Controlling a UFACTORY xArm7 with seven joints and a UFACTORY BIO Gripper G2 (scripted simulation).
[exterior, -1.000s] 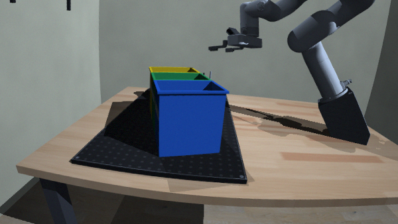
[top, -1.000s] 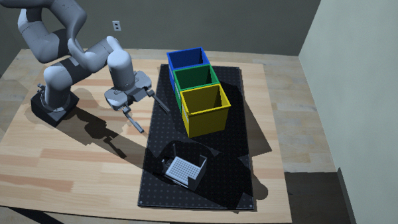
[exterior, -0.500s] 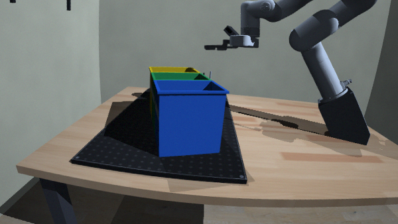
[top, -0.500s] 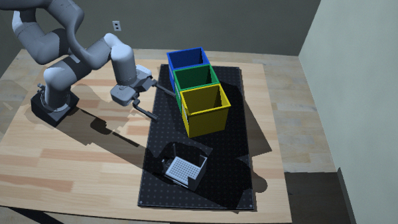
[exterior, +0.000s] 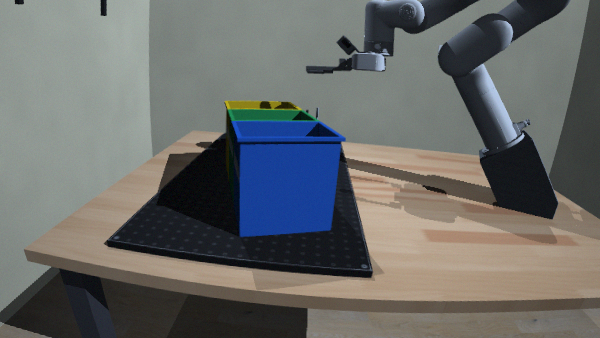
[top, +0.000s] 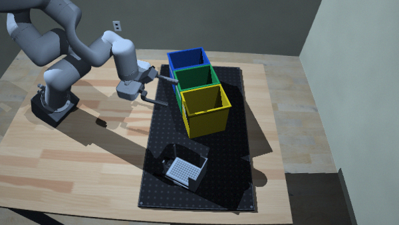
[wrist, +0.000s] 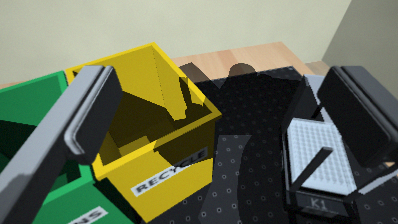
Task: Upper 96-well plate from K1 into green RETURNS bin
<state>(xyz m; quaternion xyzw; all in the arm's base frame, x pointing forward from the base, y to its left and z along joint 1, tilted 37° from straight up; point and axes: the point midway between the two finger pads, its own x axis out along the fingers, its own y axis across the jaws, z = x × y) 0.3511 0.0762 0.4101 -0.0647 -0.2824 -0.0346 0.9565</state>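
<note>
My gripper is now 24 cm above the 96-well plate, 20 cm to the left of it and 9 cm short of it. Round my hand: blue bin (32 cm to the left, 19 cm below, 3 cm ahead); then yellow bin (19 cm below, 14 cm ahead, 7 cm to the left); then green bin (19 cm to the left, 19 cm below, 8 cm ahead).
</note>
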